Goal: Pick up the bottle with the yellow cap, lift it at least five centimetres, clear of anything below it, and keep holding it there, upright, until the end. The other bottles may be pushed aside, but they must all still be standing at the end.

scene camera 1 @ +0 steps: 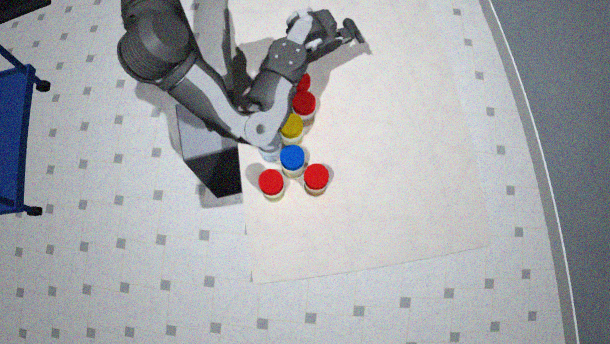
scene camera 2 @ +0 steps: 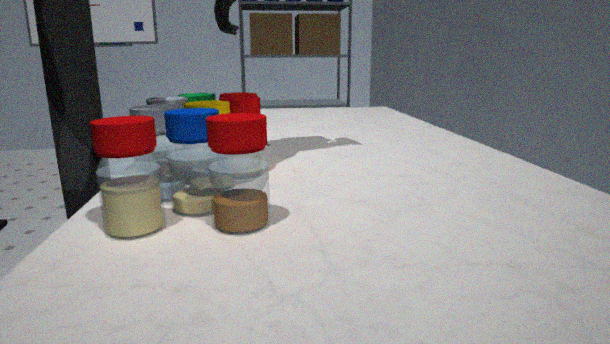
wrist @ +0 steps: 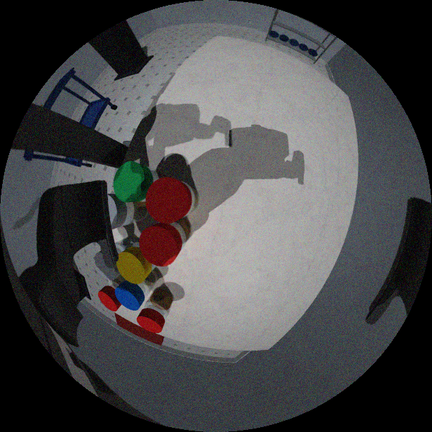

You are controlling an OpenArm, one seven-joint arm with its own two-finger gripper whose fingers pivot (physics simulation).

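Observation:
The bottle with the yellow cap [scene camera 1: 292,125] [scene camera 2: 207,105] [wrist: 134,265] stands upright in a tight group. A blue-capped bottle [scene camera 1: 292,158] [scene camera 2: 191,124] [wrist: 130,295] stands on one side of it and a red-capped bottle [scene camera 1: 304,102] [wrist: 160,244] on the other, both close. A pale bottle [scene camera 1: 270,154] shows partly beside it under the arm. My gripper [wrist: 227,253] is open and empty, high above the table. In scene camera 1 it is beyond the group, up and to the right. In scene camera 2 part of one finger shows high at the top.
Two more red-capped bottles [scene camera 1: 271,182] [scene camera 1: 316,176] stand near the blue one. Another red-capped bottle [wrist: 169,200], a green-capped bottle [wrist: 131,181] and a grey-capped one [scene camera 2: 167,101] stand farther back. The arm's elbow hangs over the group's left side, near the table's left edge.

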